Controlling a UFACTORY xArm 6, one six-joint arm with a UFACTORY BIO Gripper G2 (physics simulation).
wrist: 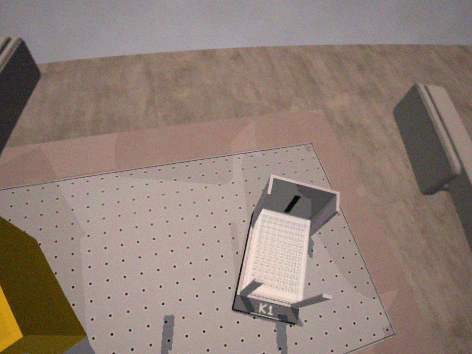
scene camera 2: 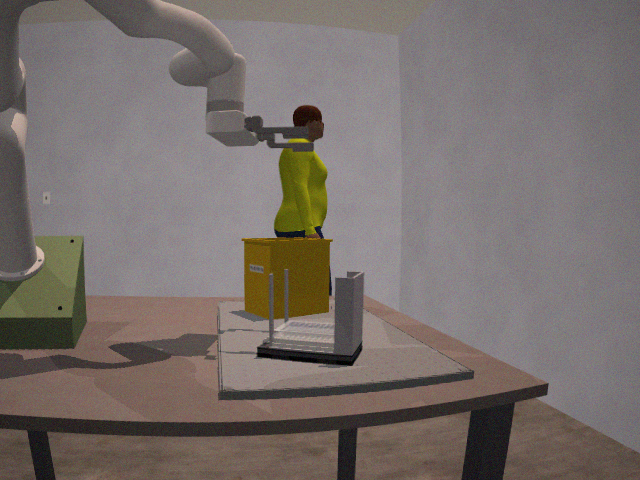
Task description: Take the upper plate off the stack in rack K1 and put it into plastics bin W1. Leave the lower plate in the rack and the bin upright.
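Frame: origin at the arm's base, x back, y right, z up, level; metres.
Where they show: hand, tool point: [wrist: 228,114] [scene camera 2: 299,140]; arm's base, link origin: [scene camera 2: 17,263].
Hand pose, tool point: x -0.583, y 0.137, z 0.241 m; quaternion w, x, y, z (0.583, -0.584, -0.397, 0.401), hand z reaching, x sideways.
Things, the pixels of their top centre, and the offset from my tool point. Level surfaces: height alone.
- Rack K1, top centre: [wrist: 299,239] [scene camera 2: 311,272] dy +0.113, dx +0.008, dz -0.236 m
- upper plate, top centre: [wrist: 280,252] [scene camera 2: 317,327] dy +0.118, dx +0.000, dz -0.327 m
- Plastics bin W1, top centre: [scene camera 2: 286,238] dy -0.256, dx -0.045, dz -0.195 m
- perforated grey board, surface height: dz -0.374 m
- brown table, surface height: dz -0.387 m
Rack K1 [scene camera 2: 349,315] [wrist: 266,309] stands upright, with a dark base, a tall grey wall at one end and two thin posts at the other. White gridded plates lie stacked low inside it; the upper plate [scene camera 2: 310,326] [wrist: 279,252] shows its top in the wrist view. The lower plate is largely hidden under it. Plastics bin W1 [scene camera 2: 299,279] [wrist: 37,295] is a tall yellow box, upright behind the rack; its inside is hidden in the scene view. My gripper [scene camera 2: 303,139] [wrist: 220,120] is open and empty, high above the bin and rack, its fingers spread wide.
A perforated grey board [scene camera 2: 403,364] [wrist: 165,250] lies under rack and bin on the brown table [scene camera 2: 155,397] [wrist: 190,150]. A green block [scene camera 2: 41,330] carries the arm at the left. A person in a yellow top [scene camera 2: 302,191] stands behind the bin.
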